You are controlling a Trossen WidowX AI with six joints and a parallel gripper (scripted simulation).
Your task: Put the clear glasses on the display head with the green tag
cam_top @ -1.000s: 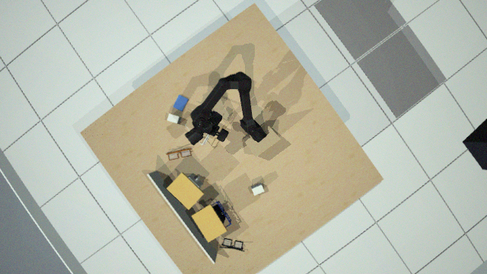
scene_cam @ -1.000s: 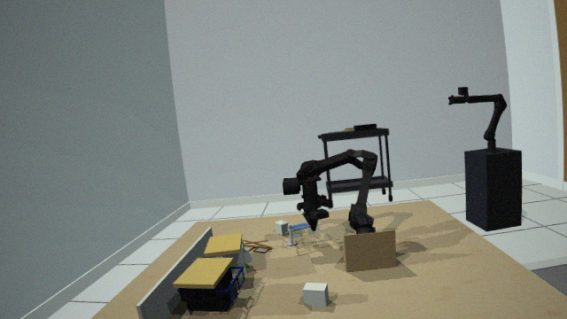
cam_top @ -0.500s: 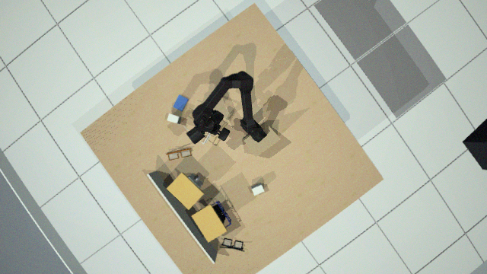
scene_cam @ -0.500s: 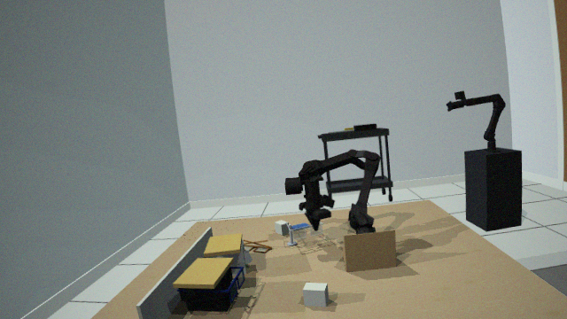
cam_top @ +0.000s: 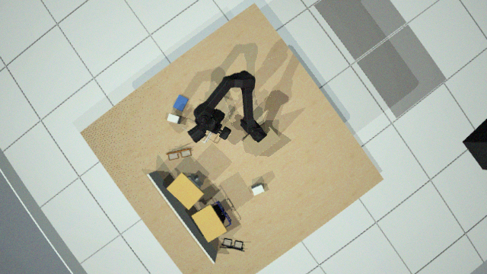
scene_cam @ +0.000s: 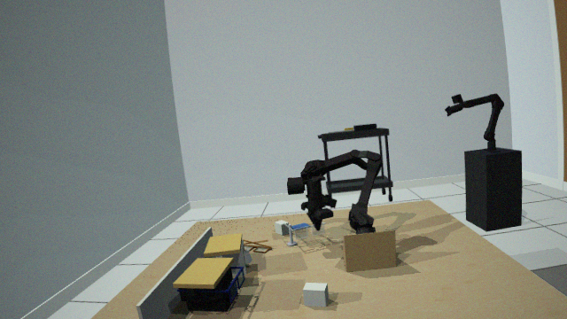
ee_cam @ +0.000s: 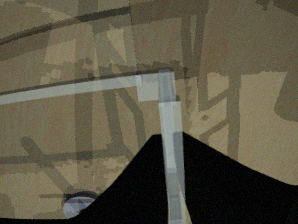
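My gripper tip is now 11 cm short of the grey post, 3 cm to the left of it and 4 cm above it. Also, from my gripper tip: grey board (46 cm ahead, 27 cm to the left, 1 cm below); then blue tag (7 cm ahead, 24 cm to the right, 6 cm below); then display head (31 cm ahead, 16 cm to the left).
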